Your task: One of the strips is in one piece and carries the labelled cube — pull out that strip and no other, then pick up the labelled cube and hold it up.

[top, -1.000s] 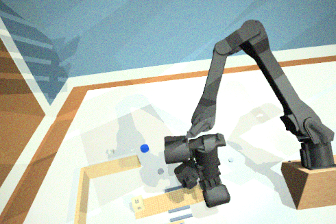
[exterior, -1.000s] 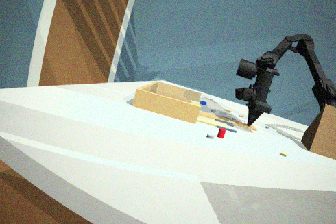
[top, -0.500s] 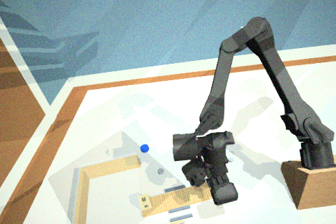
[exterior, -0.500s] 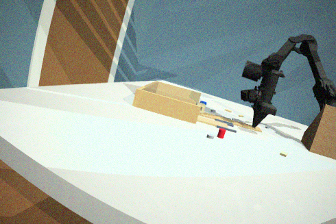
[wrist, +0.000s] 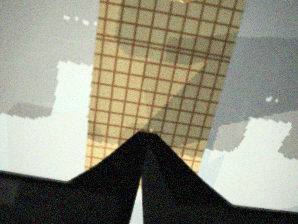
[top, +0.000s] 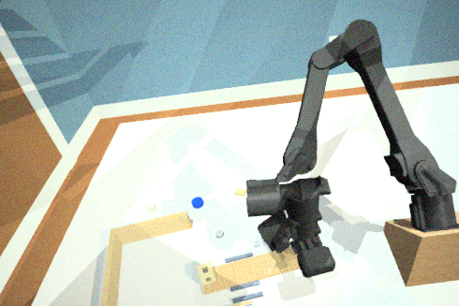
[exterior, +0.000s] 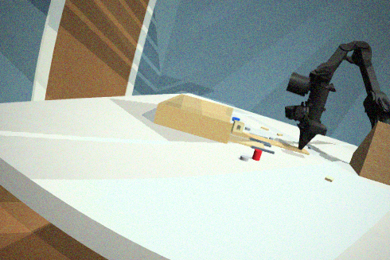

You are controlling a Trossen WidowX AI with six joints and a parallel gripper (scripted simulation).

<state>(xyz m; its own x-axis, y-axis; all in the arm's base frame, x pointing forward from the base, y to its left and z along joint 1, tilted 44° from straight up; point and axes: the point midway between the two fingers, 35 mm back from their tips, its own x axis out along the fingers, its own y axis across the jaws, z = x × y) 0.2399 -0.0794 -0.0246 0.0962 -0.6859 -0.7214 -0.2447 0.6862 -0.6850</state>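
My gripper tip is 90 mm short of the gridded strip and 20 mm to the right of it. The rest, counted from my gripper tip: red cylinder (100 mm ahead, 260 mm to the left, 10 mm above); tan chip (140 mm ahead, 200 mm to the right); labelled cube (200 mm ahead, 40 mm to the left, 20 mm above).
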